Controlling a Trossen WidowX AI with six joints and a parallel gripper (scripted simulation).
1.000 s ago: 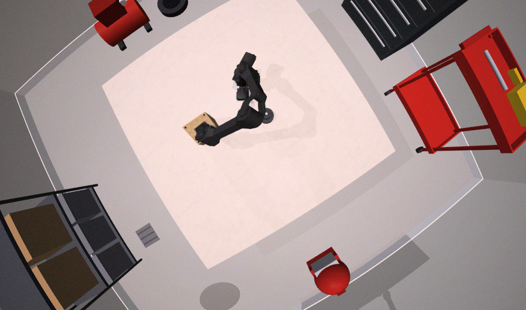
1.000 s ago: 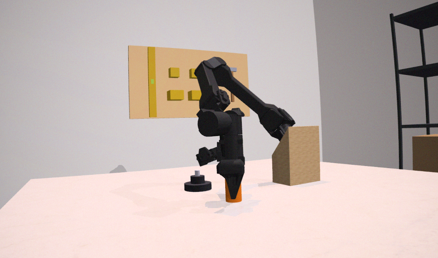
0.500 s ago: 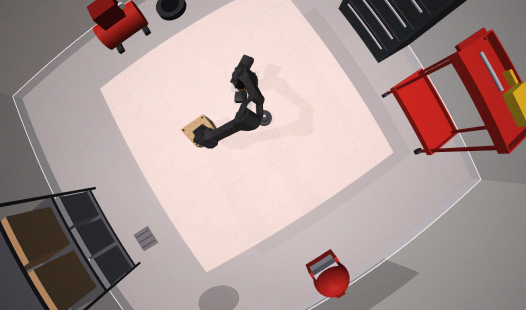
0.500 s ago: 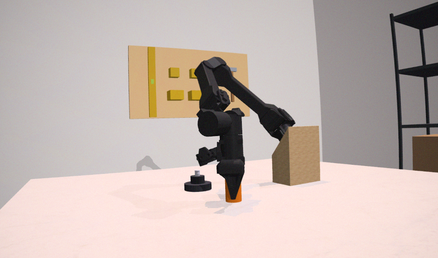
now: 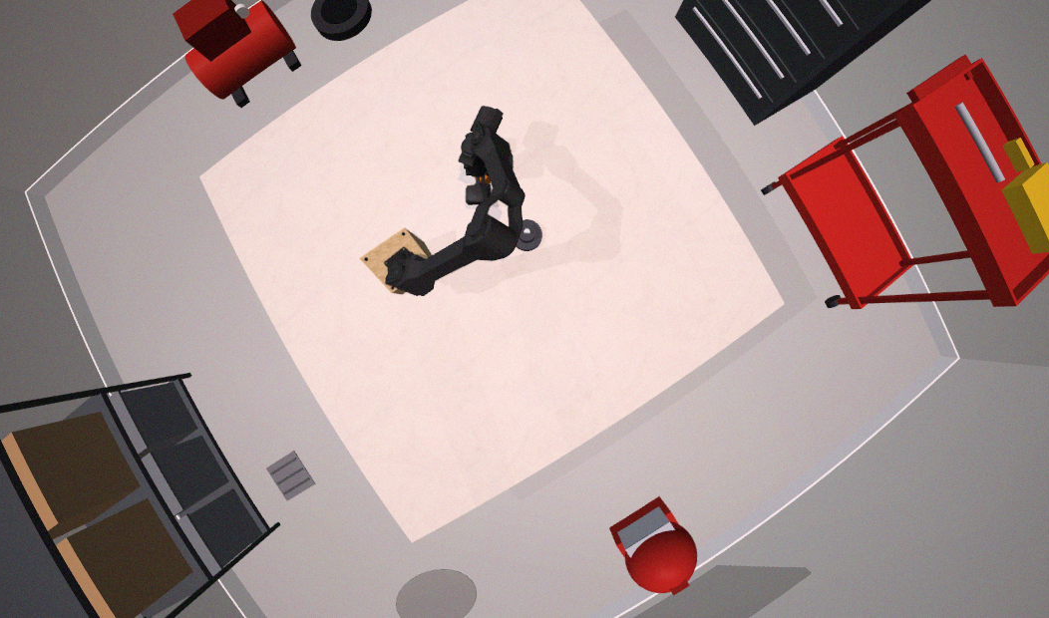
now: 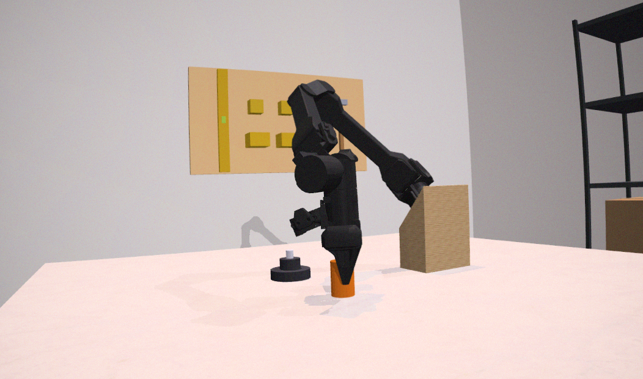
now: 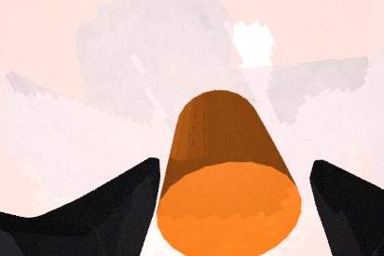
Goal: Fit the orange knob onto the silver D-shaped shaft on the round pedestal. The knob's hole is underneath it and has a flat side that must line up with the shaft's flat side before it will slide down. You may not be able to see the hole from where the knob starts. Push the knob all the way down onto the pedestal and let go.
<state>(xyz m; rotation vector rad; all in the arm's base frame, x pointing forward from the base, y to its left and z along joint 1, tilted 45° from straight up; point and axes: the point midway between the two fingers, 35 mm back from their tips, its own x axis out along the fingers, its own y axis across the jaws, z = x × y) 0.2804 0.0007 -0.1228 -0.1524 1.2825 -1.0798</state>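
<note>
Now: the knob 2 cm above my gripper tip and 1 cm ahead of it. Round my gripper tip: pedestal (19 cm to the right, 1 cm ahead, 1 cm above).
</note>
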